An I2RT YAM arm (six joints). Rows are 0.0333 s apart.
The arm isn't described. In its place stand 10 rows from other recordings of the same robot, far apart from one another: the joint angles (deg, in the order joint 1, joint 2, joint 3, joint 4, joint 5, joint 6), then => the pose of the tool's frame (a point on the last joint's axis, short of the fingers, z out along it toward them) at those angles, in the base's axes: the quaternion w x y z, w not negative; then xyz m.
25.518, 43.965, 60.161, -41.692, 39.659, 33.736 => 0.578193 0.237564 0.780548 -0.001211 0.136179 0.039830 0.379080
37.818, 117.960, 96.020, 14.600, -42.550, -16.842 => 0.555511 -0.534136 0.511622 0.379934 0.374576 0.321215 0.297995
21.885, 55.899, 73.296, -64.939, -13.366, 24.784 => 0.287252 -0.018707 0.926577 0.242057 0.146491 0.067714 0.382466
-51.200, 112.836, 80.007, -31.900, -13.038, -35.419 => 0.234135 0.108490 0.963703 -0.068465 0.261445 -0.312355 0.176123
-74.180, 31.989, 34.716, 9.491, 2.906, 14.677 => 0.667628 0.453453 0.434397 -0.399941 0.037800 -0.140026 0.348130
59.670, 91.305, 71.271, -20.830, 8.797, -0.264 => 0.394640 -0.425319 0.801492 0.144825 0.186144 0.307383 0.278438
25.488, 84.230, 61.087, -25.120, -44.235, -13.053 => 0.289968 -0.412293 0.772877 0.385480 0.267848 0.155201 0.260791
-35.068, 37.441, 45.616, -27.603, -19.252, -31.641 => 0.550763 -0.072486 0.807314 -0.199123 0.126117 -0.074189 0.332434
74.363, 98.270, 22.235, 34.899, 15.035, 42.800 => 0.315407 -0.193414 0.883321 0.287844 0.078152 0.244954 0.080180
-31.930, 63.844, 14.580, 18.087, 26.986, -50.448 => 0.225504 -0.023203 0.854471 -0.467428 0.160705 -0.119181 0.149249
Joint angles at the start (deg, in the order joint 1, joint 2, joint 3, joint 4, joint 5, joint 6):
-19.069 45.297 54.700 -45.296 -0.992 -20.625
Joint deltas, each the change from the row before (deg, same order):
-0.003 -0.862 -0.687 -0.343 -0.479 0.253
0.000 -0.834 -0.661 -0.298 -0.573 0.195
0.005 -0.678 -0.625 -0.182 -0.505 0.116
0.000 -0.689 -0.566 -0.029 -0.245 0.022
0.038 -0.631 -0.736 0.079 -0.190 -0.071
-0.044 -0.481 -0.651 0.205 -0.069 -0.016
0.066 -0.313 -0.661 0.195 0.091 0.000
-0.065 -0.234 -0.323 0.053 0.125 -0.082
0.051 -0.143 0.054 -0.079 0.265 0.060
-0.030 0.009 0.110 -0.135 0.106 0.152
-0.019 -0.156 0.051 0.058 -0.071 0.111
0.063 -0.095 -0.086 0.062 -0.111 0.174
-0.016 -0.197 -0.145 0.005 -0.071 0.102
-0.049 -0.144 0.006 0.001 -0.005 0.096
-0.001 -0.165 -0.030 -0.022 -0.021 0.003
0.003 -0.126 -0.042 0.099 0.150 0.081
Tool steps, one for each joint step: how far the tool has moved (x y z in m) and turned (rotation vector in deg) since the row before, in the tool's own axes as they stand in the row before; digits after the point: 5 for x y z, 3 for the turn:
0.00349 0.00165 -0.00128 -0.505 -0.010 0.258
0.00329 0.00164 -0.00119 -0.581 -0.081 0.199
0.00291 0.00144 -0.00059 -0.522 -0.054 0.118
0.00248 0.00110 -0.00081 -0.198 -0.172 0.018
0.00291 0.00128 0.00011 -0.217 -0.050 -0.092
0.00239 0.00078 0.00044 -0.019 -0.046 0.008
0.00234 0.00090 0.00120 -0.018 0.158 -0.031
0.00135 0.00023 0.00025 0.155 0.093 -0.042
-0.00001 0.00000 -0.00079 0.250 -0.032 0.024
-0.00015 -0.00018 -0.00038 0.111 0.076 0.171
-0.00025 -0.00005 -0.00084 0.038 -0.268 0.111
0.00019 0.00031 -0.00006 -0.129 -0.120 0.134
0.00063 0.00025 -0.00026 -0.035 -0.074 0.109
0.00006 -0.00007 -0.00062 0.084 -0.132 0.117
0.00021 0.00012 -0.00056 0.019 -0.113 -0.002
0.00006 -0.00005 -0.00036 0.200 -0.123 0.071

